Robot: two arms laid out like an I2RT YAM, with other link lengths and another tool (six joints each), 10 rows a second.
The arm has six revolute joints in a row. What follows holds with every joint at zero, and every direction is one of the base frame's. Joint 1 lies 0.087 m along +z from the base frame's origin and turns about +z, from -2.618 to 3.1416 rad. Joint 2 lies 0.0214 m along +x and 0.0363 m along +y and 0.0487 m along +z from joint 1 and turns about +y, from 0 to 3.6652 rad. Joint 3 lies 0.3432 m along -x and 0.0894 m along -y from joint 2 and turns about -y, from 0 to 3.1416 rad. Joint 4 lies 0.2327 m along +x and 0.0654 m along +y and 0.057 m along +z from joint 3 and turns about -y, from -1.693 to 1.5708 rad. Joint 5 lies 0.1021 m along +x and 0.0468 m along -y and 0.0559 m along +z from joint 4 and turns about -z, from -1.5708 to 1.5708 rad. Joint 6 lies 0.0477 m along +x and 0.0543 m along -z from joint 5 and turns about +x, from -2.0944 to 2.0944 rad. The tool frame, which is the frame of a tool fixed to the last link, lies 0.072 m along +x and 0.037 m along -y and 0.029 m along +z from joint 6; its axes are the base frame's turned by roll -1.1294, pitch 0.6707 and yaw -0.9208 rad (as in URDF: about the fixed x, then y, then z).
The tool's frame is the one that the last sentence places.
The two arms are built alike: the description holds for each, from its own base.
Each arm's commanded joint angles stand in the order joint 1, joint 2, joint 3, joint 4, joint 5, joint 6.
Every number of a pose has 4 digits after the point. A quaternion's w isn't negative.
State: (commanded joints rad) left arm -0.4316 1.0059 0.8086 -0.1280 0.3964 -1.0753; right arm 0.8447 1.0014 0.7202 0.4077 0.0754 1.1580
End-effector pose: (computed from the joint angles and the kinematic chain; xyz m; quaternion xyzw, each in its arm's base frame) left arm 0.2387 -0.1908 0.4124 -0.5660 0.6341 -0.4627 0.2520; right arm 0.2593 0.1643 0.4220 -0.0240 0.4751 0.4266 0.7693
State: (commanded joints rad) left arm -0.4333 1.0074 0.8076 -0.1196 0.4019 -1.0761; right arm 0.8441 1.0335 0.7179 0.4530 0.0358 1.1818
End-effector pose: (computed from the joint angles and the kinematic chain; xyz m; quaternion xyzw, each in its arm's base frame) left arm 0.2385 -0.1919 0.4134 -0.5635 0.6344 -0.4661 0.2505; right arm 0.2627 0.1756 0.4212 -0.0245 0.4720 0.4476 0.7591
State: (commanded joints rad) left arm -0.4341 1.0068 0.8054 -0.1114 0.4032 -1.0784; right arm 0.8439 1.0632 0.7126 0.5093 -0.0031 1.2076
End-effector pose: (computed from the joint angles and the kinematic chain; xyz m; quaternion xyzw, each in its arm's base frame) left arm 0.2383 -0.1921 0.4144 -0.5626 0.6332 -0.4689 0.2502; right arm 0.2652 0.1863 0.4219 -0.0232 0.4649 0.4704 0.7497
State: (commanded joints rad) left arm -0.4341 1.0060 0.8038 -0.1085 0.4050 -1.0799; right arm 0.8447 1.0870 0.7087 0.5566 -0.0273 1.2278
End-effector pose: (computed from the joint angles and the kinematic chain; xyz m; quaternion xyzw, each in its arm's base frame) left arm 0.2380 -0.1921 0.4145 -0.5624 0.6329 -0.4700 0.2494; right arm 0.2672 0.1941 0.4229 -0.0206 0.4583 0.4866 0.7435
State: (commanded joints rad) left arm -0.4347 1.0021 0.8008 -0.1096 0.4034 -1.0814; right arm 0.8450 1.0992 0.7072 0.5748 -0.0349 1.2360
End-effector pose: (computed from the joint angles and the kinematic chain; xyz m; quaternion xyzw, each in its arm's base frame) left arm 0.2371 -0.1916 0.4139 -0.5631 0.6326 -0.4697 0.2493; right arm 0.2686 0.1975 0.4224 -0.0193 0.4572 0.4918 0.7408
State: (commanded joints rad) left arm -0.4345 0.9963 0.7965 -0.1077 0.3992 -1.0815; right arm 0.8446 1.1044 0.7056 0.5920 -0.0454 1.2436
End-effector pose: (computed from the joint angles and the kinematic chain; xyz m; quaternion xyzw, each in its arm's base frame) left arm 0.2360 -0.1905 0.4139 -0.5636 0.6309 -0.4702 0.2513; right arm 0.2687 0.1995 0.4236 -0.0184 0.4533 0.4985 0.7387
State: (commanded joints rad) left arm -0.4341 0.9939 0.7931 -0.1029 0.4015 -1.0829; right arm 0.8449 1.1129 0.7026 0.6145 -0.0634 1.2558
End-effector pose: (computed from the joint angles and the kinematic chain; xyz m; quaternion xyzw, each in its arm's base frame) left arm 0.2354 -0.1903 0.4140 -0.5631 0.6303 -0.4720 0.2508; right arm 0.2684 0.2032 0.4243 -0.0183 0.4496 0.5090 0.7338
